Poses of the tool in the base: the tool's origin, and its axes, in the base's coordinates. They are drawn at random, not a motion.
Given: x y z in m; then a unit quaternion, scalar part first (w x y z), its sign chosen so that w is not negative.
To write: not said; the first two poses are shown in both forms.
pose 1, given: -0.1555 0.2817 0.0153 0.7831 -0.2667 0.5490 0.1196
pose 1, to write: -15.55 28.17 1.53 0.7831 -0.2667 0.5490 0.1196
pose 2, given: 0.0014 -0.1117 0.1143 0.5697 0.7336 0.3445 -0.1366
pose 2, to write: 0.14 -11.17 11.43 0.5697 0.7336 0.3445 -0.1366
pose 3, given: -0.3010 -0.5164 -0.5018 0.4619 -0.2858 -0.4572 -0.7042
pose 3, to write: -30.10 -51.64 -50.18 0.4619 -0.2858 -0.4572 -0.7042
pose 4, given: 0.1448 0.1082 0.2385 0.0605 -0.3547 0.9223 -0.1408
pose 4, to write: 14.48 10.82 23.85 0.0605 -0.3547 0.9223 -0.1408
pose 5, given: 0.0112 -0.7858 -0.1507 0.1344 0.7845 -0.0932 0.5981
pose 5, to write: 1.12 -78.58 -15.07 0.1344 0.7845 -0.0932 0.5981
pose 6, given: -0.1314 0.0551 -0.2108 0.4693 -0.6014 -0.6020 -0.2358
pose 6, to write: -13.14 5.51 -21.08 0.4693 -0.6014 -0.6020 -0.2358
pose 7, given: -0.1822 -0.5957 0.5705 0.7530 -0.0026 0.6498 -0.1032
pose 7, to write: -18.22 -59.57 57.05 0.7530 -0.0026 0.6498 -0.1032
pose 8, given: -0.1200 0.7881 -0.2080 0.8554 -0.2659 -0.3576 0.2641
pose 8, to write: -12.00 78.81 -20.80 0.8554 -0.2659 -0.3576 0.2641
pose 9, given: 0.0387 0.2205 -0.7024 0.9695 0.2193 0.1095 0.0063
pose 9, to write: 3.87 22.05 -70.24 0.9695 0.2193 0.1095 0.0063
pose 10, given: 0.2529 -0.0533 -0.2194 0.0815 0.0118 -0.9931 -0.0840
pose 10, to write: 25.29 -5.33 -21.94 0.0815 0.0118 -0.9931 -0.0840
